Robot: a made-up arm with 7 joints.
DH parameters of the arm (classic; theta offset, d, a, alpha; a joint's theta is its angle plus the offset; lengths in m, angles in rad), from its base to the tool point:
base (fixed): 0 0 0 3.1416
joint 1: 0 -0.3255 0 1.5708
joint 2: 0 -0.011 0 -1.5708
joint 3: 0 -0.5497 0 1.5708
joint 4: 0 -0.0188 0 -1.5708
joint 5: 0 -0.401 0 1.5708
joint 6: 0 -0.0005 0 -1.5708
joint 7: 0 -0.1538 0 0
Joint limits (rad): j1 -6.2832..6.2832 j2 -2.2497..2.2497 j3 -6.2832..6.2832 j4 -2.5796..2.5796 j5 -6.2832..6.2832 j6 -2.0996..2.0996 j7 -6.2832..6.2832
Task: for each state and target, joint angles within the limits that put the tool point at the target. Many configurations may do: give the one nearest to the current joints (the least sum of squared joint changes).
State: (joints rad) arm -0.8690 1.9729 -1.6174 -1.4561 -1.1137 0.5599 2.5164
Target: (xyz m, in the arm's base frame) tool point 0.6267 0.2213 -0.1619
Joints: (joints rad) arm -1.2341 2.1871 -1.9703 -1.5061 -1.0971 0.5495 2.5164
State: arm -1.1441 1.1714 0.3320 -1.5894 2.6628 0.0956 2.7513
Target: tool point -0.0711 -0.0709 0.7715
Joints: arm -1.1910 0.9393 0.2094 -2.2196 2.6747 0.2651 2.7513
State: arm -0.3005 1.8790 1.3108 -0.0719 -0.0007 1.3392 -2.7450
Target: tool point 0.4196 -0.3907 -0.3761
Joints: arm 0.2379 2.2497 0.8716 0.5673 -0.1543 1.3990 -2.7450
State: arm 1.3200 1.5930 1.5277 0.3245 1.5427 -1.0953 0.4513
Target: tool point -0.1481 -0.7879 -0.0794
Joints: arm 1.3576 1.8604 1.4269 0.8201 1.7050 -1.4284 0.4513
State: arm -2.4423 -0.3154 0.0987 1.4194 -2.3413 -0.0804 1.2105
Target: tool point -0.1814 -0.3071 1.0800
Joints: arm -2.5287 -0.6067 -0.7508 1.4289 -2.3290 0.0789 1.2105
